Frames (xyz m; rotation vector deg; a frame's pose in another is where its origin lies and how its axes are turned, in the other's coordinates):
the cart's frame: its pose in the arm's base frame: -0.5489 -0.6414 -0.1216 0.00 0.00 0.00
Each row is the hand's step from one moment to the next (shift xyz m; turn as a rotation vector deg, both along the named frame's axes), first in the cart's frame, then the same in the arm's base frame.
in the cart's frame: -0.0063 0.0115 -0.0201 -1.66 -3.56 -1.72
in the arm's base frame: -0.0063 0.0115 -0.0201 -1.66 -3.56 -1.72
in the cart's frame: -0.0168 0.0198 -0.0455 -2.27 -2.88 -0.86
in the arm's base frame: -0.0168 0.0198 -0.0455 -2.27 -2.88 -0.86
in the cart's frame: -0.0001 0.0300 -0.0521 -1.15 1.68 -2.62
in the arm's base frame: -0.0001 0.0300 -0.0521 -1.15 1.68 -2.62
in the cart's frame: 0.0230 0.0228 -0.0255 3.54 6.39 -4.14
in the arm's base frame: 0.0230 0.0228 -0.0255 3.54 6.39 -4.14
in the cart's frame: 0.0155 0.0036 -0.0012 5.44 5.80 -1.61
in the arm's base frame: 0.0155 0.0036 -0.0012 5.44 5.80 -1.61
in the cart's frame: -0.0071 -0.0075 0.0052 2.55 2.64 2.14
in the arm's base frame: -0.0071 -0.0075 0.0052 2.55 2.64 2.14
